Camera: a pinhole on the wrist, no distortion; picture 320 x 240 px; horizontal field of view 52.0 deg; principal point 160.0 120.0 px. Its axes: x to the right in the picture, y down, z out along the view. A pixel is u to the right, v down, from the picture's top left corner.
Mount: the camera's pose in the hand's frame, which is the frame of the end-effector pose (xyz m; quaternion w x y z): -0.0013 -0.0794 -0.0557 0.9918 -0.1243 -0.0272 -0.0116
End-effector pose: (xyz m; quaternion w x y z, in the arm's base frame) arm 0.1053 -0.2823 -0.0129 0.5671 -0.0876 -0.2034 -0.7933
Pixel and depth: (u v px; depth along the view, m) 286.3 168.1 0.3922
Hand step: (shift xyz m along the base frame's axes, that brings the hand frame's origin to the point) -0.0077 0.0016 0.3513
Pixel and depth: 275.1 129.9 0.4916
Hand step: -0.0388 0.0388 0.4504
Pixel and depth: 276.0 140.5 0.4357
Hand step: -0.0297 0.0278 0.3920
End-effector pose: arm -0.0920 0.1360 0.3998 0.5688 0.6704 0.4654 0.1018
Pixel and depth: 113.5 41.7 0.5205
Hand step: 0.2229 -0.4003 -0.1761
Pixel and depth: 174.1 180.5 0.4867
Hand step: 0.3260 -0.2551 -0.0206
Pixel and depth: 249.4 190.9 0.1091
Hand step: 0.0280 -0.0156 -0.0502
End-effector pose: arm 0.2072 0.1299 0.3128 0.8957 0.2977 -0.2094 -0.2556
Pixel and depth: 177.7 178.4 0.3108
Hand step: -0.1047 -0.0646 0.2036
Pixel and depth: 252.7 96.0 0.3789
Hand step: -0.1088 -0.1977 0.2479
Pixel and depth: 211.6 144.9 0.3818
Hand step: -0.1182 -0.1263 0.2638
